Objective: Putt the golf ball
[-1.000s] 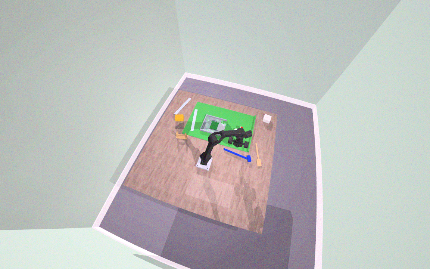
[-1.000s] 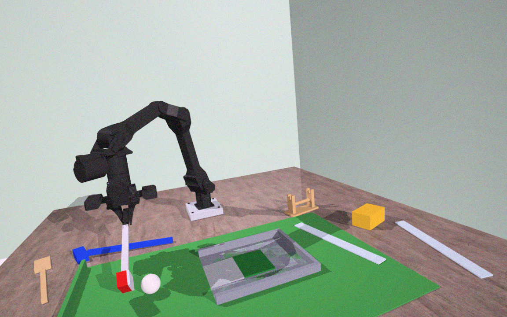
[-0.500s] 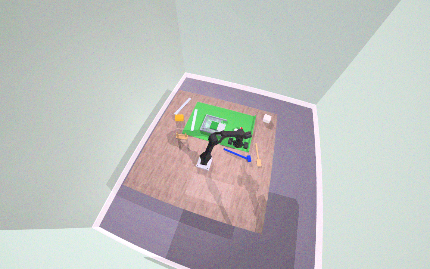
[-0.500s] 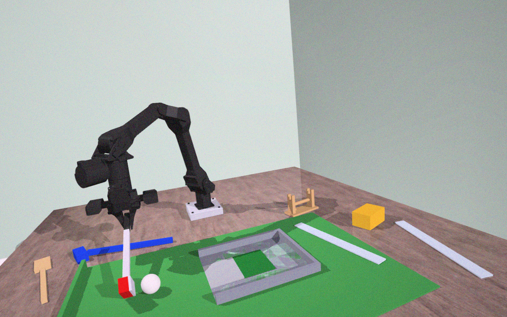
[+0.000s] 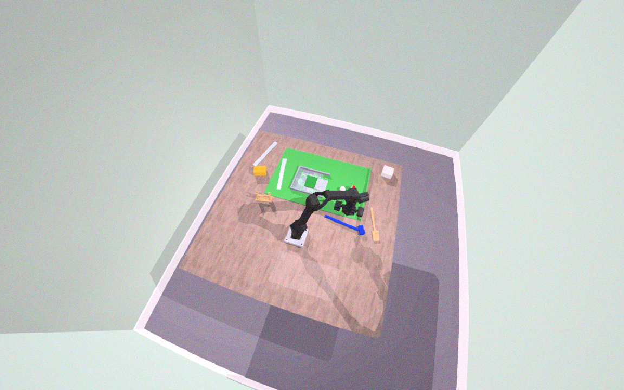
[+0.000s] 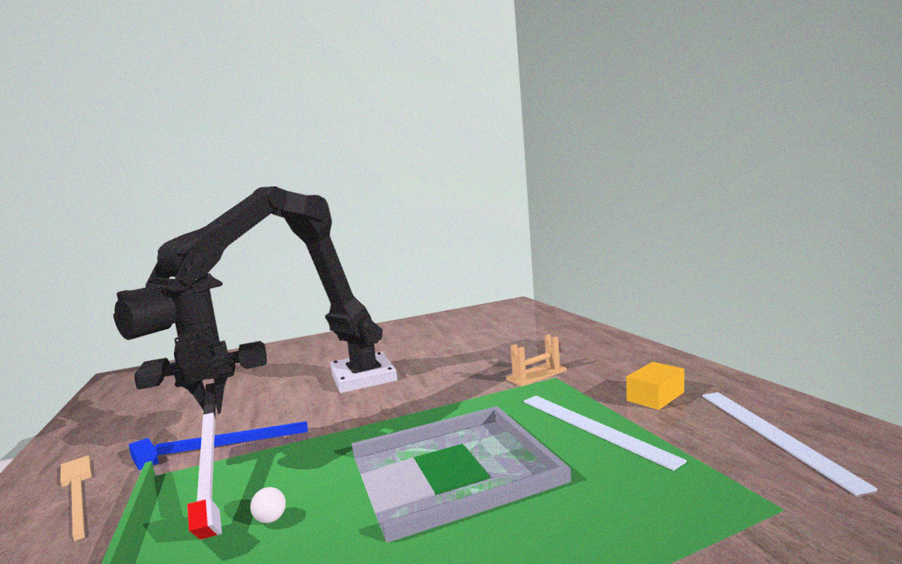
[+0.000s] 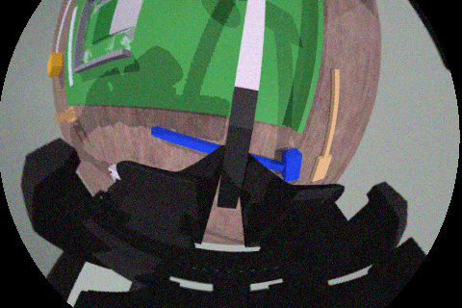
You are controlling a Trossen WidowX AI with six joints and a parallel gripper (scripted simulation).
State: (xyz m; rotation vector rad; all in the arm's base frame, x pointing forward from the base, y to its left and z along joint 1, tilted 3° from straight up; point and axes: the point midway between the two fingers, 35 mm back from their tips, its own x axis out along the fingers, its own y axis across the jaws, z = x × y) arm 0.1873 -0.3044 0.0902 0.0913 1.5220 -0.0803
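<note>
Right now my gripper tip is 6 cm above the blue putter, 4 cm past it and 1 cm to the left of it. From my gripper tip the other things lie so: wooden mallet: 21 cm to the right, 7 cm below, 3 cm behind; then white golf ball: 23 cm ahead, 5 cm to the left, 5 cm below; then red putter: 12 cm ahead, 1 cm to the right, 1 cm below.
</note>
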